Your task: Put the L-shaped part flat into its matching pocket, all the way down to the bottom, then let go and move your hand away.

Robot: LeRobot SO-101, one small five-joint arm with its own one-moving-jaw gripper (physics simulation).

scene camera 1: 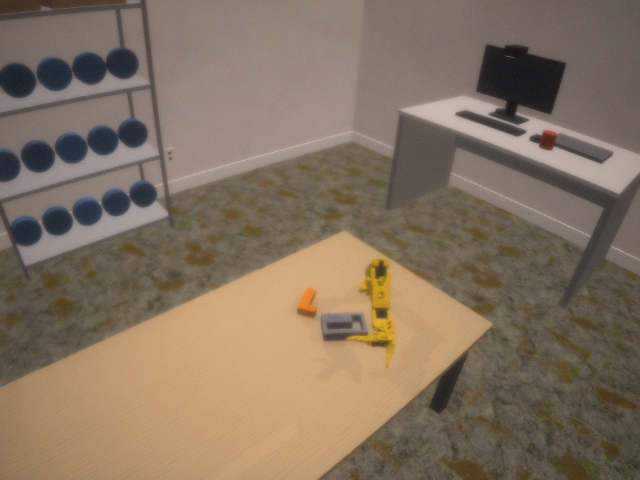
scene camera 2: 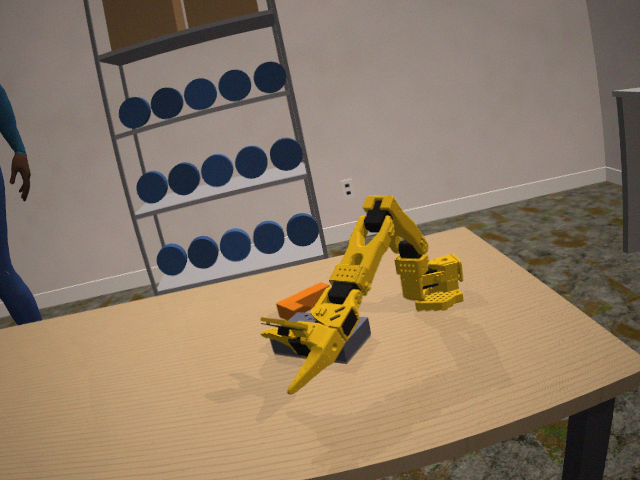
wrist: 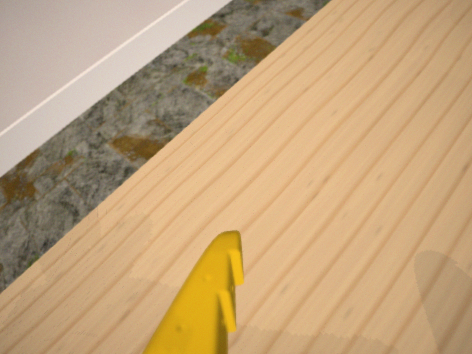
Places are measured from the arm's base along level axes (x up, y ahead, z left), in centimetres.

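Where they show: end effector, tool point: (scene camera 1: 385, 366) (scene camera 2: 289, 390) (wrist: 241, 249); arm's base, origin of the base link: (scene camera 1: 369, 293) (scene camera 2: 425, 301).
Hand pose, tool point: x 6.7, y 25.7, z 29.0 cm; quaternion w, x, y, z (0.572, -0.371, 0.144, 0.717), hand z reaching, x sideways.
Note:
Things, the pixels of their top centre, and the offset from my tool point. Level surfaces: height alone.
- orange L-shaped part, middle of its top: (scene camera 2: 307, 295) (scene camera 1: 311, 299) dx -3.7, dy -4.9, dz -37.4 cm
- grey pocket block, middle of its top: (scene camera 2: 318, 326) (scene camera 1: 344, 322) dx -3.0, dy -5.4, dz -21.8 cm
- wooden table, its level: dx -6.7 cm
The orange L-shaped part (scene camera 1: 308, 299) (scene camera 2: 300, 301) lies on the table, outside the pocket. It is to the left of the grey block in scene camera 1 and behind it in scene camera 2. The grey pocket block (scene camera 1: 335, 337) (scene camera 2: 357, 341) sits flat on the table; its recess shows from above in scene camera 1. My gripper (scene camera 1: 368, 352) (scene camera 2: 276, 362) is wide open and empty, above the table at the block's front side, with the wrist partly covering the block in scene camera 2. In the wrist view one notched jaw (wrist: 202, 305) shows; the part and block do not.
The arm's base (scene camera 2: 439, 299) stands on the wooden table (scene camera 1: 206, 372) (scene camera 2: 129, 403) (wrist: 325, 175), behind the block towards the right end. The table's far edge and the floor beyond show in the wrist view. A desk (scene camera 1: 584, 170) and a shelf rack (scene camera 1: 155, 108) (scene camera 2: 294, 113) stand away from the table.

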